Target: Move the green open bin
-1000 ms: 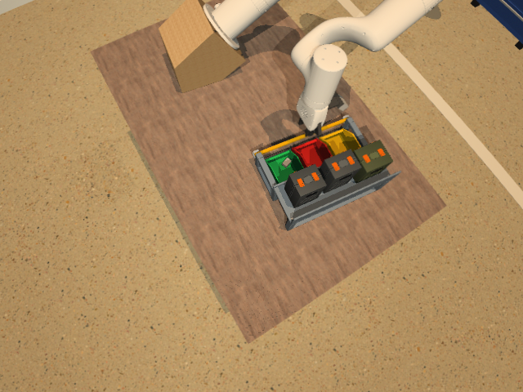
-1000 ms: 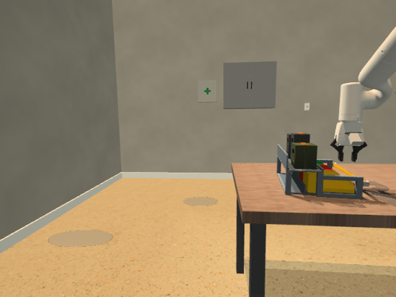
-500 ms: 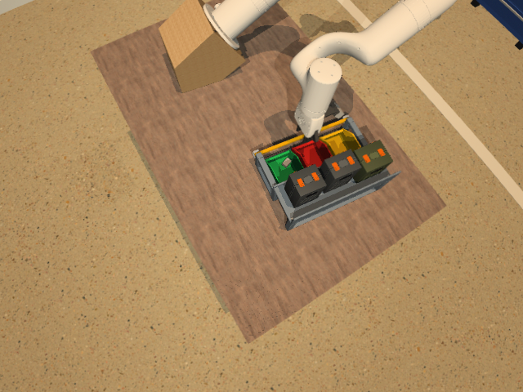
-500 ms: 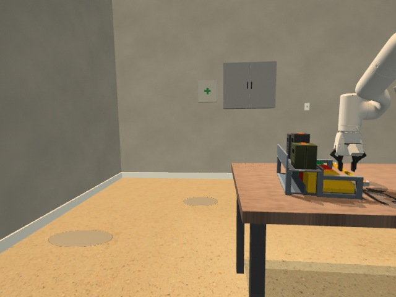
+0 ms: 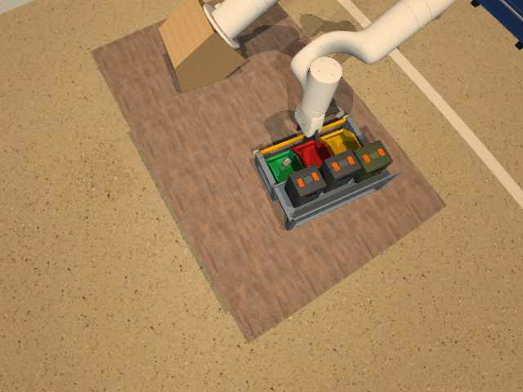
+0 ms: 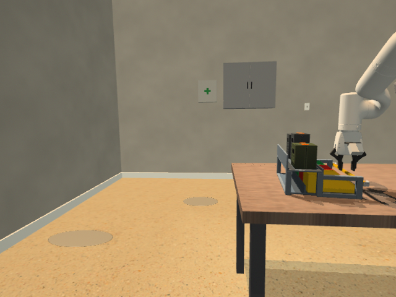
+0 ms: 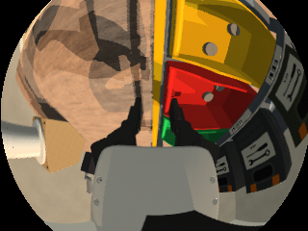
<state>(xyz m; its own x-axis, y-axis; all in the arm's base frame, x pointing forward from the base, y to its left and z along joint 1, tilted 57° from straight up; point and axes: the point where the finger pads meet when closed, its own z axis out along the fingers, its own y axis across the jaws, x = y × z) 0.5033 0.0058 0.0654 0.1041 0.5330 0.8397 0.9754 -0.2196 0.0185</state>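
Now: the yellow rod 3 cm below my hand. From my hand the other things lie so: yellow bin: 12 cm ahead, 10 cm to the left, 5 cm below; red bin: 10 cm ahead, 5 cm below, 1 cm to the right; green open bin: 12 cm to the right, 9 cm ahead, 5 cm below.
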